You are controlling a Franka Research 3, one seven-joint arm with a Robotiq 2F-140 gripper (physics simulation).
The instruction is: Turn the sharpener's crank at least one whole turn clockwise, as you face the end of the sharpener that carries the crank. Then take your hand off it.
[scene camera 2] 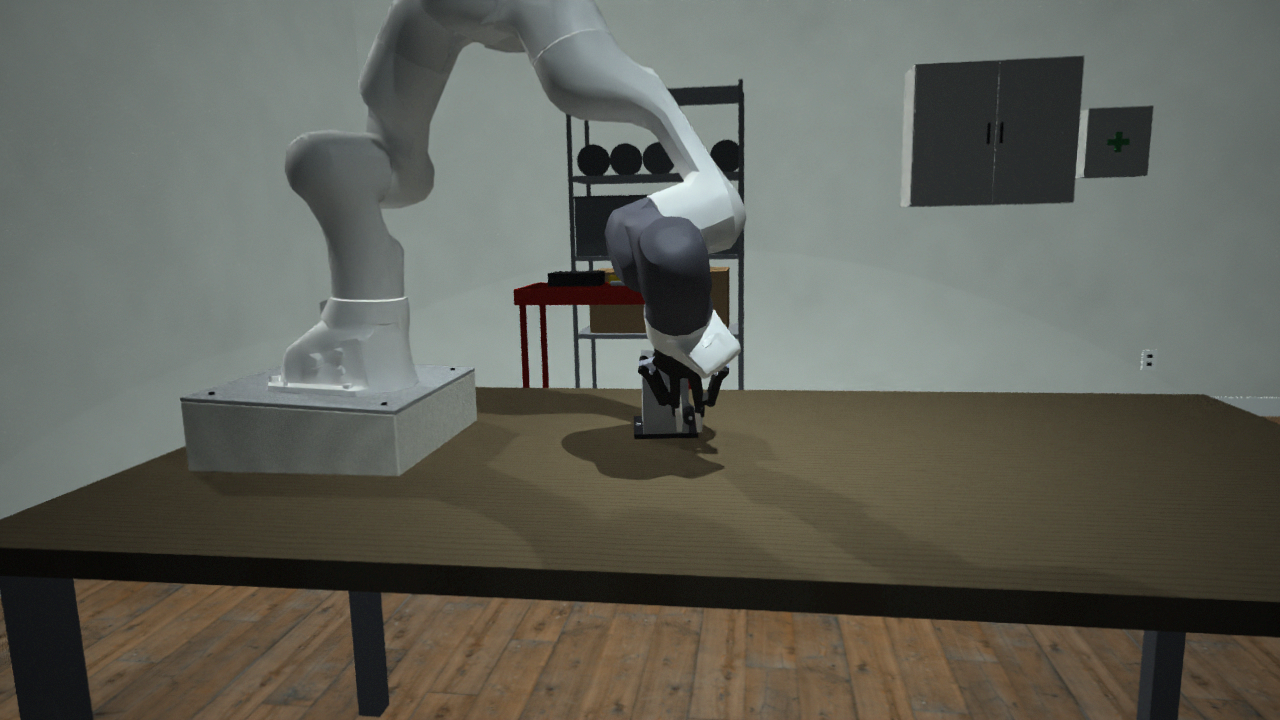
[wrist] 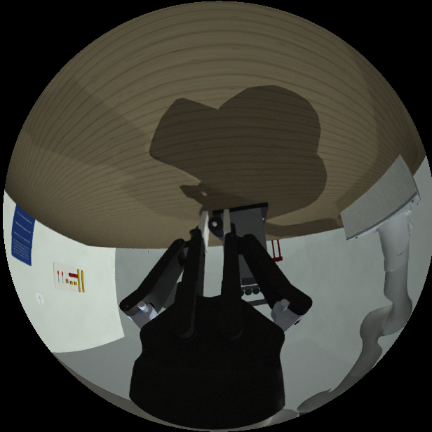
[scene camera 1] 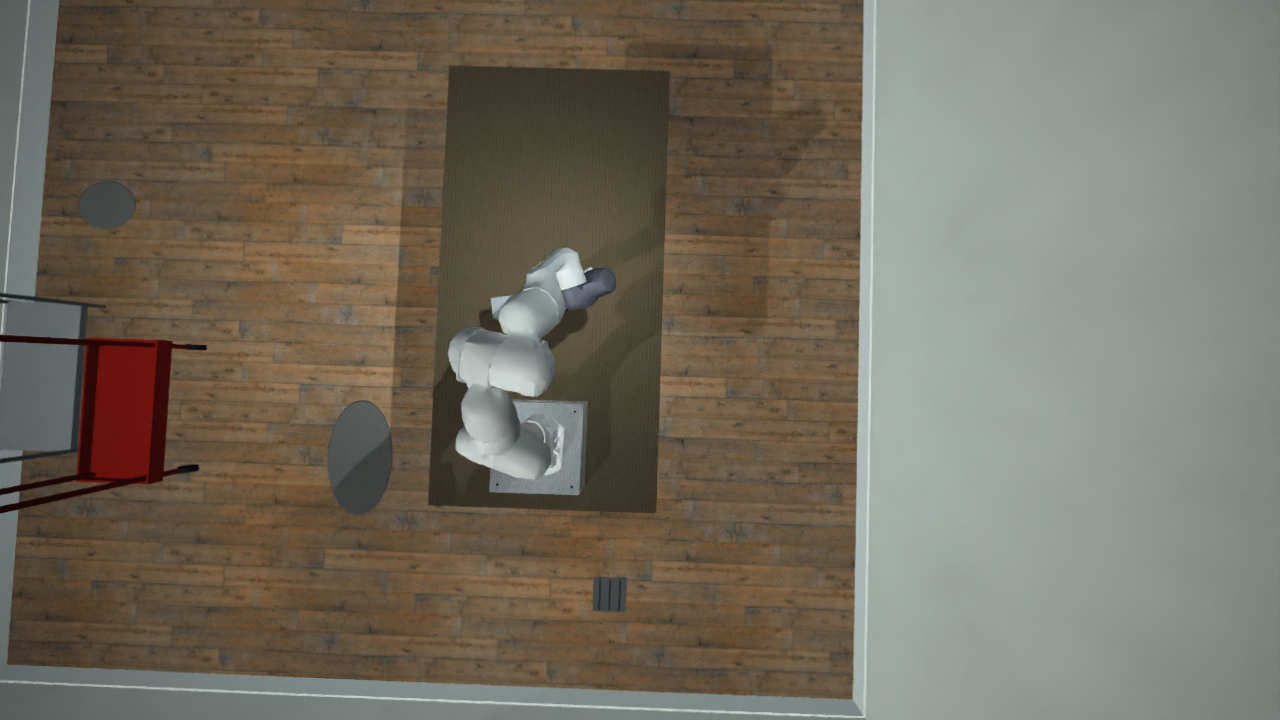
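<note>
The sharpener (scene camera 2: 660, 408) (wrist: 254, 225) is a grey upright box on a black base, standing on the table (scene camera 1: 554, 134) (scene camera 2: 895, 510). Its crank's round black knob (scene camera 2: 689, 417) (wrist: 215, 224) is at the end of the sharpener, to the left of the body in the wrist view. My gripper (scene camera 2: 689, 420) (wrist: 216, 217) points down beside the body. Its two pale fingertip pads stand close on either side of the knob, and it looks shut on it. The crank's arm is mostly hidden by the fingers. In scene camera 1 the robot arm hides the sharpener and the gripper.
The arm's pale base block (scene camera 1: 572, 479) (scene camera 2: 290, 440) (wrist: 377, 205) stands on the table, to the left of the sharpener in scene camera 2. A red bench (scene camera 1: 123, 411) (scene camera 2: 529, 293) and a shelf rack (scene camera 2: 741, 134) stand beyond the table.
</note>
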